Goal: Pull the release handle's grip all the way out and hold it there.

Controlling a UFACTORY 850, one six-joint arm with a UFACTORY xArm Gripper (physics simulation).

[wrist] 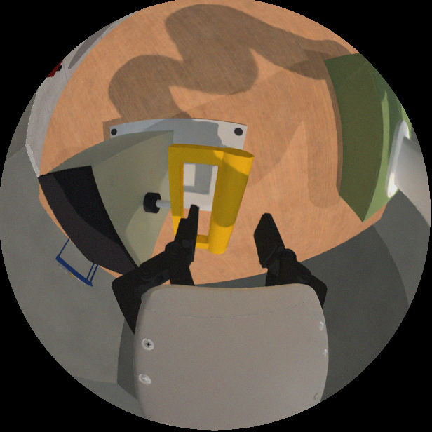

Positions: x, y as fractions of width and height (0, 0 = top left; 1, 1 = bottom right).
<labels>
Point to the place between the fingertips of my gripper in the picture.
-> At 0.53, 0.51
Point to a grey base plate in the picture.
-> At 0.48, 0.31
</labels>
